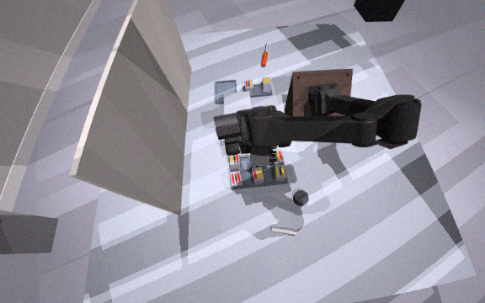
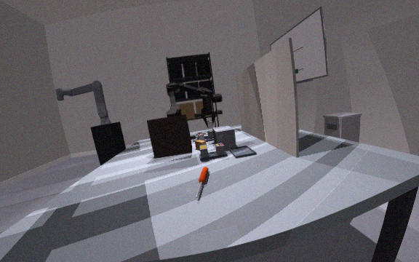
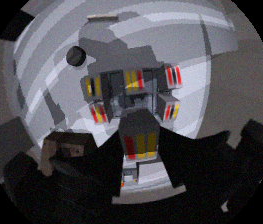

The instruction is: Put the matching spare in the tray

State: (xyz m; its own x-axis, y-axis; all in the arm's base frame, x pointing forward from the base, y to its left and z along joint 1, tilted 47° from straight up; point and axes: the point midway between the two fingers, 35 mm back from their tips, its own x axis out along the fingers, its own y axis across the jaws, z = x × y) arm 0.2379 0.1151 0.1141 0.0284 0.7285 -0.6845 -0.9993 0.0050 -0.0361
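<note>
Right now the flat grey-blue tray is 9 cm ahead of my gripper tip, 36 cm to the right of it and 10 cm below it. The rest, counted from my gripper tip: tall slanted panel 27 cm ahead, 19 cm to the right, 12 cm above; stand 5 cm behind, 34 cm to the right, 9 cm below.
</note>
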